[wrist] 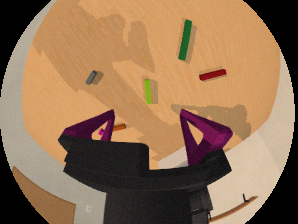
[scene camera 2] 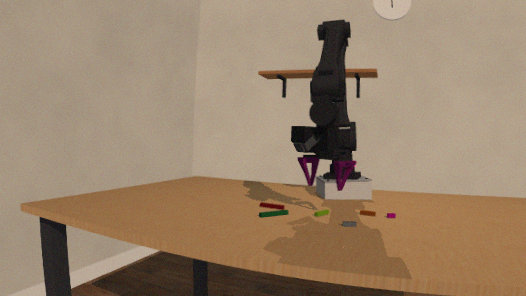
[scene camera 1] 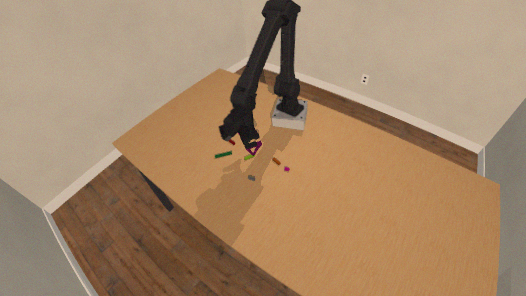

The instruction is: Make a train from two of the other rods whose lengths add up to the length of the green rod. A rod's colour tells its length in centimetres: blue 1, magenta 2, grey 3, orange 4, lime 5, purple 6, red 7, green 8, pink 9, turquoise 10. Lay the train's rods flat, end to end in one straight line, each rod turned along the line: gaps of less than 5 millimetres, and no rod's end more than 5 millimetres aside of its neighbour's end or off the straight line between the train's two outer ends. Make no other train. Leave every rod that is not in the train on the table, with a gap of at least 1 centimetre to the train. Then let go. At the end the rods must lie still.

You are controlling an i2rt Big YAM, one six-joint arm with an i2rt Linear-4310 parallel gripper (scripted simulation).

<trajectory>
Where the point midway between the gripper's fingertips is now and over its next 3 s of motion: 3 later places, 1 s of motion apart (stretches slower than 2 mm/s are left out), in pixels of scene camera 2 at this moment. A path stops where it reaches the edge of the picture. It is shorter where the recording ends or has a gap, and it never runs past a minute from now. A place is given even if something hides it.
My gripper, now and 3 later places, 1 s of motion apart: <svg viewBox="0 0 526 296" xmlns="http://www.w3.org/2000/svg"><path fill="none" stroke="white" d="M324 188L323 193L322 207L323 207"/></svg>
</trajectory>
